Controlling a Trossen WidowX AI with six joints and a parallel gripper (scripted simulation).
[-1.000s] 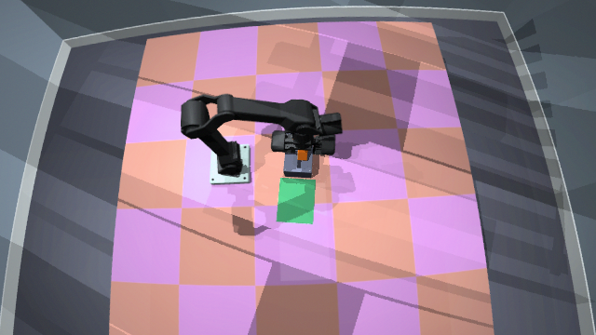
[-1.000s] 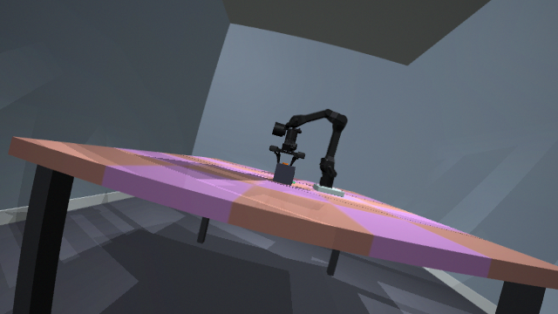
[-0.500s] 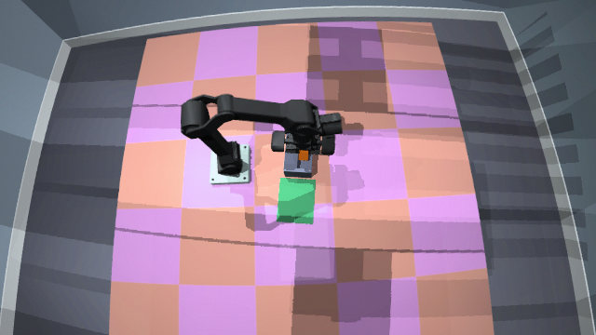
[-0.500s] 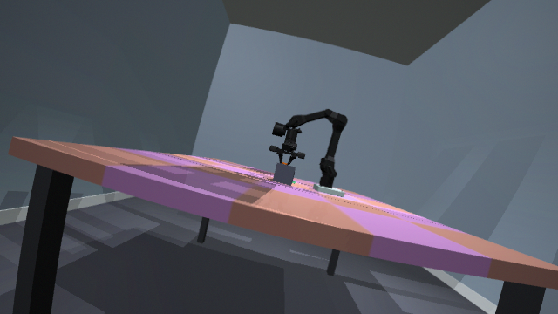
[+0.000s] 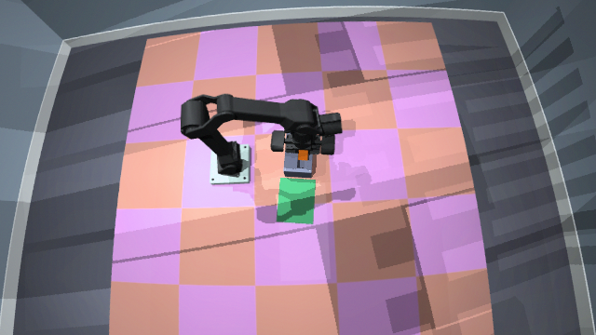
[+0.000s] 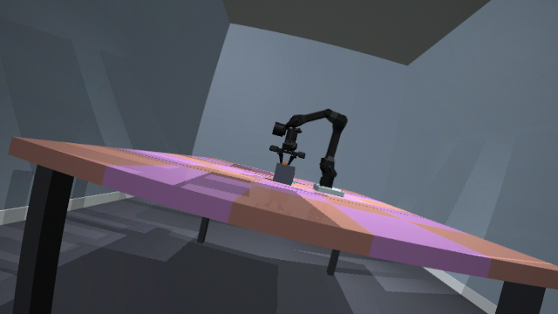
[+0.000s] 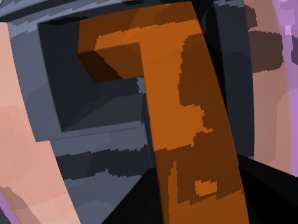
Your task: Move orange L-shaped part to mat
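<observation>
The green mat lies 150 mm to the right of my gripper tip and 90 mm below it. Round my gripper tip: orange L-shaped part: 20 mm behind, 30 mm to the left, 30 mm below.
</observation>
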